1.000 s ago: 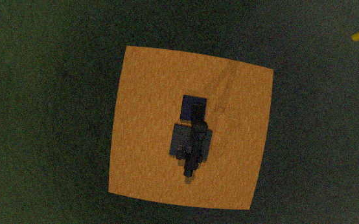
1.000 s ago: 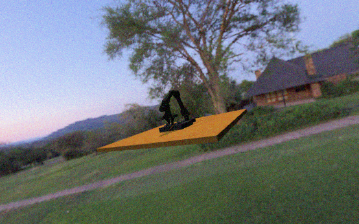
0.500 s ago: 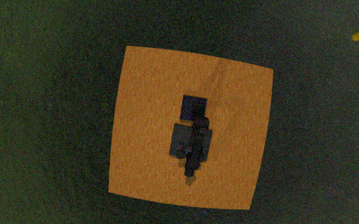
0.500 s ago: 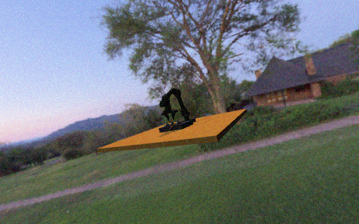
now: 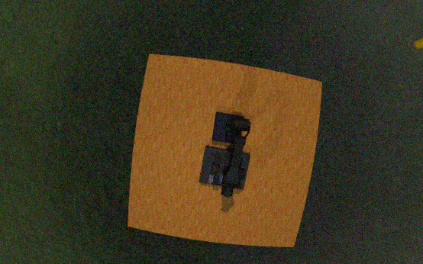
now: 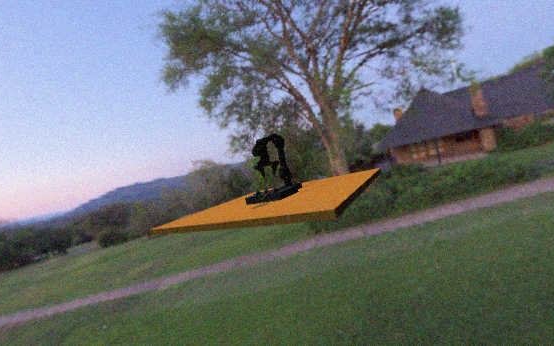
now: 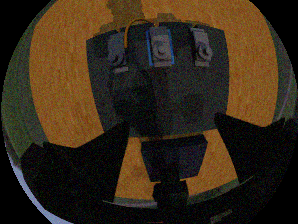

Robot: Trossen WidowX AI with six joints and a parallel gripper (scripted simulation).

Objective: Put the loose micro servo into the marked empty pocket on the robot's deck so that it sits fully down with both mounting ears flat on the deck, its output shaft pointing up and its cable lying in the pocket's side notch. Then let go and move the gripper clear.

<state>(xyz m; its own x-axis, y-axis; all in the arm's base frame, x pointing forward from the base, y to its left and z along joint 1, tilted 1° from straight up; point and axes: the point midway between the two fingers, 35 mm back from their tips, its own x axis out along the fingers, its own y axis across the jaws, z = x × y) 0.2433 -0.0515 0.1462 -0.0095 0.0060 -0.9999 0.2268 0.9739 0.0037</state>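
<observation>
The robot deck is 2 cm behind my gripper tip and 13 cm below it.
</observation>
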